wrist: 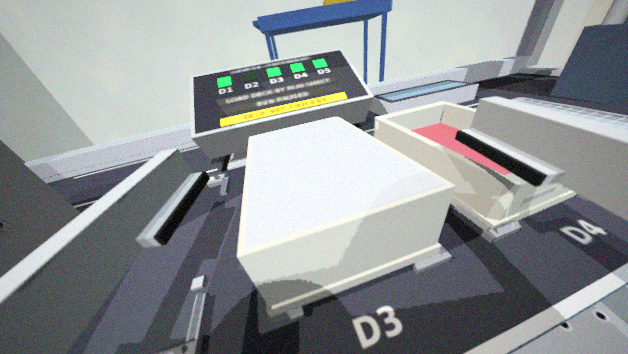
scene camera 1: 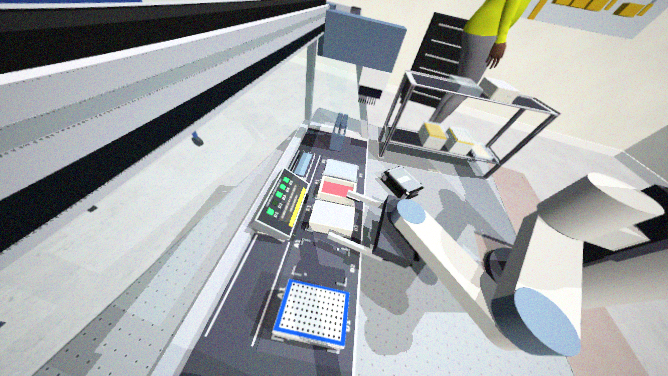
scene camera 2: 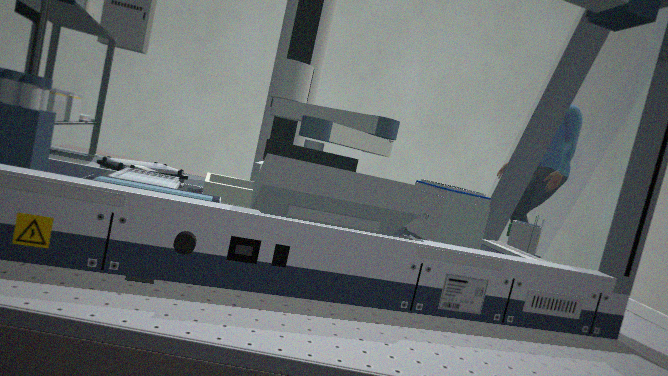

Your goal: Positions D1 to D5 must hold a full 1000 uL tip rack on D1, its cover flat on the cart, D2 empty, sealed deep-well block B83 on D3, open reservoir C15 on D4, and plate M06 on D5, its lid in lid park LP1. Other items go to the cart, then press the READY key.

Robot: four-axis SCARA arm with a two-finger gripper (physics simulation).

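Places are measured from the arm's base along level axes (x ahead, y left, z up), in centimetres.
Pixels of known places: gripper, fingertip midpoint: (wrist: 329,140) (scene camera 1: 338,211).
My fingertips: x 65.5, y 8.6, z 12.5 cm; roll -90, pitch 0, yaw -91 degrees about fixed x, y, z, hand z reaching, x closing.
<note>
Behind a point stands the place of what it marks.
My gripper (scene camera 1: 341,215) @[x 65.5, y 8.6, z 12.5 cm] (wrist: 329,140) @[x 65.5, y 8.6, z 12.5 cm] is open, its fingers spread on either side of the white block (scene camera 1: 332,216) @[x 66.7, y 10.4, z 11.4 cm] (wrist: 340,180) @[x 63.0, y 8.6, z 11.6 cm] on D3, with nothing gripped. The block has a plain pale top and no readable label. The reservoir (scene camera 1: 336,189) @[x 69.6, y -3.2, z 8.1 cm] (wrist: 457,142) @[x 70.3, y -3.5, z 8.1 cm] on D4 is open with red liquid; the right finger overlaps it in the wrist view. A pale plate (scene camera 1: 341,170) @[x 71.1, y -13.6, z 8.2 cm] stands on D5, partly behind that finger in the wrist view. The blue-rimmed tip rack (scene camera 1: 314,310) (scene camera 2: 452,215) is on D1. D2 shows bare corner brackets. A clear cover (scene camera 1: 461,85) @[x 40.2, y -47.2, z 38.6 cm] lies on the cart (scene camera 1: 552,113) @[x 3.7, y -54.0, z 36.1 cm].
The sloped panel (scene camera 1: 282,202) @[x 80.8, y 14.0, z 14.0 cm] (wrist: 280,90) @[x 79.7, y 11.9, z 13.2 cm] shows green lamps at D1, D3, D4 and D5, with D2 dark. A low pale-blue-topped tray (scene camera 1: 302,164) @[x 85.4, y -8.0, z 9.2 cm] (wrist: 425,91) @[x 84.1, y -8.6, z 9.2 cm] is beside it. A white box (scene camera 1: 500,91) @[x 26.2, y -50.0, z 39.4 cm] is on the cart. People stand behind the cart and beyond the deck.
</note>
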